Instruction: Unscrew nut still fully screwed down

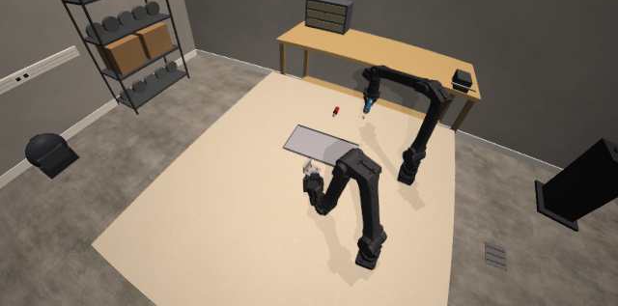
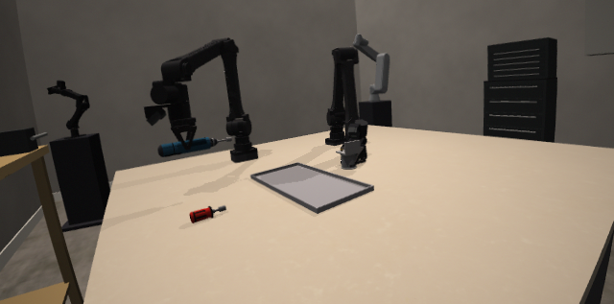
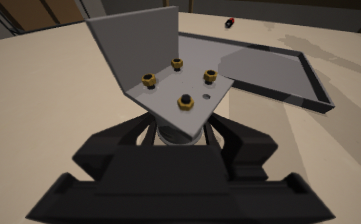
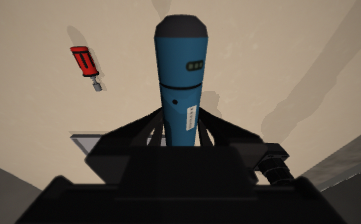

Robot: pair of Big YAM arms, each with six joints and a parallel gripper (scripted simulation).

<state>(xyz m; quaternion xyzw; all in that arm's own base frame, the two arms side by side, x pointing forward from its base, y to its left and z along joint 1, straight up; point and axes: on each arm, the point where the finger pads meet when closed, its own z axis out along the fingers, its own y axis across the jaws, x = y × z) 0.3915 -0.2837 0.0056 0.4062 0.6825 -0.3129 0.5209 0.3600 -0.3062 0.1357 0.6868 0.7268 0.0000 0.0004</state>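
My left gripper is now 10 mm below the joint module. From my left hand the other things lie so: red-handled tool 170 mm ahead, 550 mm to the right, 10 mm below; bracket 50 mm above; grey tray 70 mm ahead, 220 mm to the right, 20 mm below.
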